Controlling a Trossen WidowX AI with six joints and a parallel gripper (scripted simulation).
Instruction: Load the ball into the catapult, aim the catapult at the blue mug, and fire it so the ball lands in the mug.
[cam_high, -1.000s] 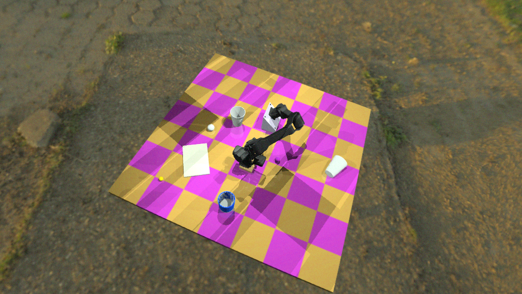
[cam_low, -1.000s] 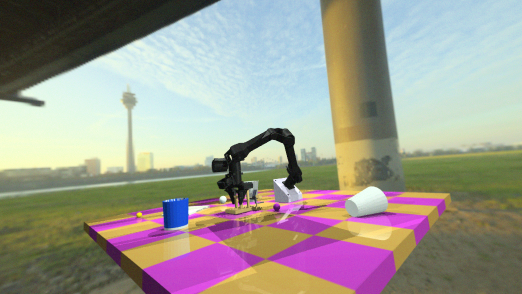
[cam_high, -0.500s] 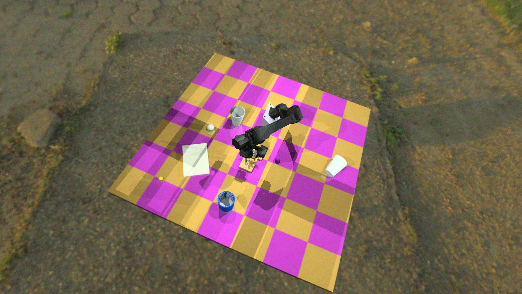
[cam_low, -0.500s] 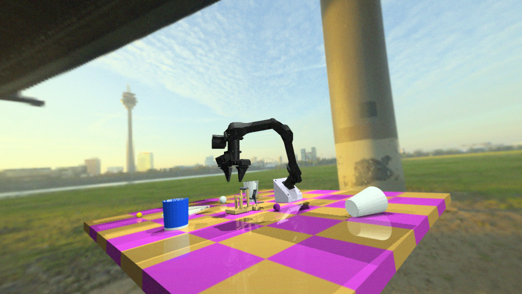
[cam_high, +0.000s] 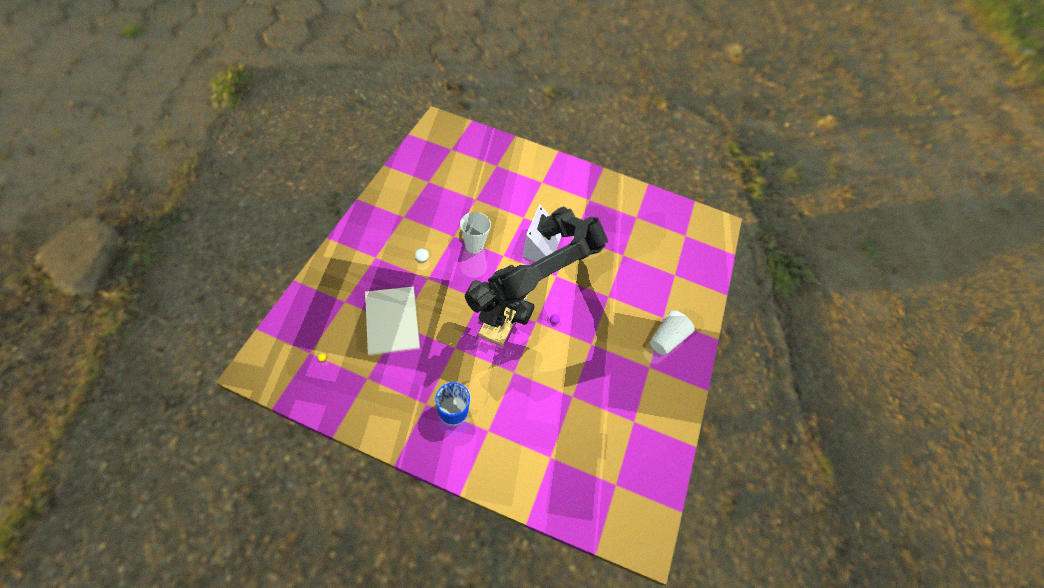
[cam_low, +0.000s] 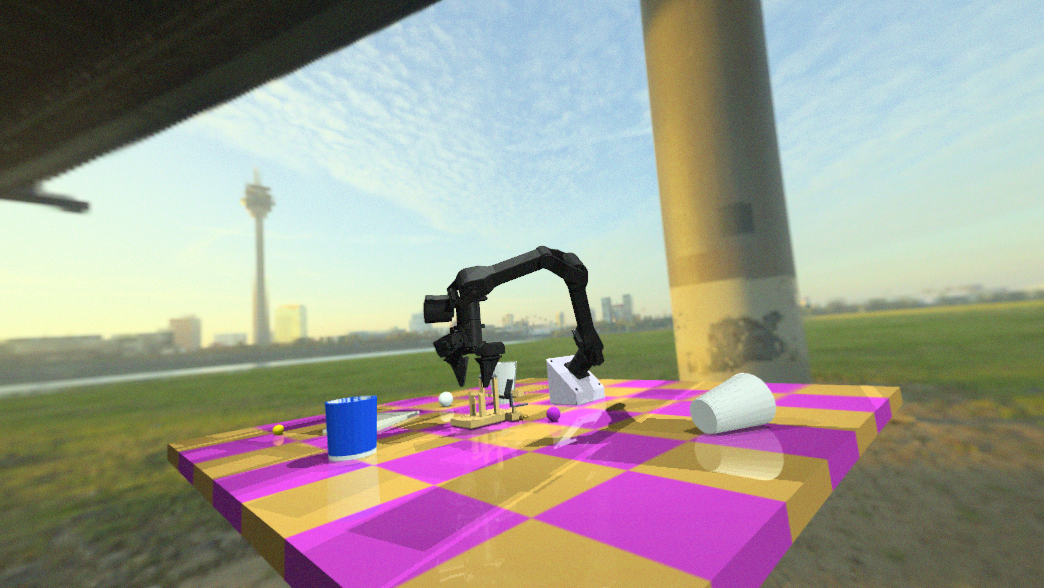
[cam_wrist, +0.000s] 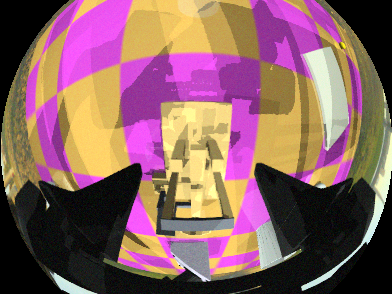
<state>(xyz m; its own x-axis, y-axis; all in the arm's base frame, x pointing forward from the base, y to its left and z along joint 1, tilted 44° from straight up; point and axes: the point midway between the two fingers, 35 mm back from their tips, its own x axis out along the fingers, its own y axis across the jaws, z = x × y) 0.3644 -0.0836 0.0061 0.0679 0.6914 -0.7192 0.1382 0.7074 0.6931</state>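
Right now the purple ball is 16 cm to the left of my gripper tip, 8 cm behind it and 7 cm below it. The rest, counted from my gripper tip: blue mug (28 cm ahead, 6 cm below, 4 cm to the right); then wooden catapult (6 cm behind, 3 cm to the left, 3 cm below); then white slab (31 cm to the right, 8 cm below, 7 cm ahead).
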